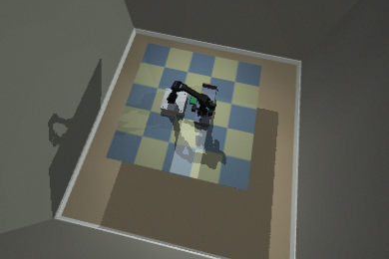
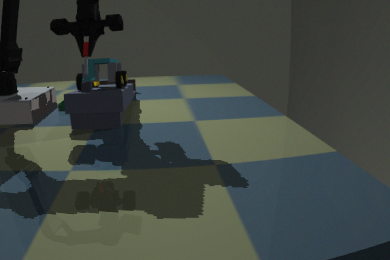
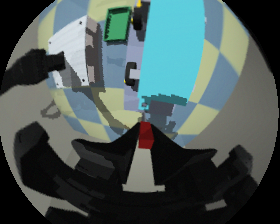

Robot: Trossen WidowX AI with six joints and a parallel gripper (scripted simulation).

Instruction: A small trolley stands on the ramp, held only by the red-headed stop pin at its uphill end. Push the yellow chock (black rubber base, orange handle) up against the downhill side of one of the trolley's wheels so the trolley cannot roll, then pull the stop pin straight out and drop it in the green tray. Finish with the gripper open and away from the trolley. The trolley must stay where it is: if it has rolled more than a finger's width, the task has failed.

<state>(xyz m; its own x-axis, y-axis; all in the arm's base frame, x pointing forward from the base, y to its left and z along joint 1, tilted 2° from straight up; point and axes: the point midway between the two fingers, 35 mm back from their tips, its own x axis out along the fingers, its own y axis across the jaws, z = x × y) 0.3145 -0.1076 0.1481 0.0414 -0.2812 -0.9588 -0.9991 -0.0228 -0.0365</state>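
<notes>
Now: the green tray 12 cm behind my gripper tip, 22 cm to the left of it and 19 cm below it. Also, from my gripper tip: grey ramp: 2 cm ahead, 12 cm to the left, 13 cm below; then trolley: 2 cm ahead, 12 cm to the left, 7 cm below; then red-headed stop pin: right at my gripper tip.
</notes>
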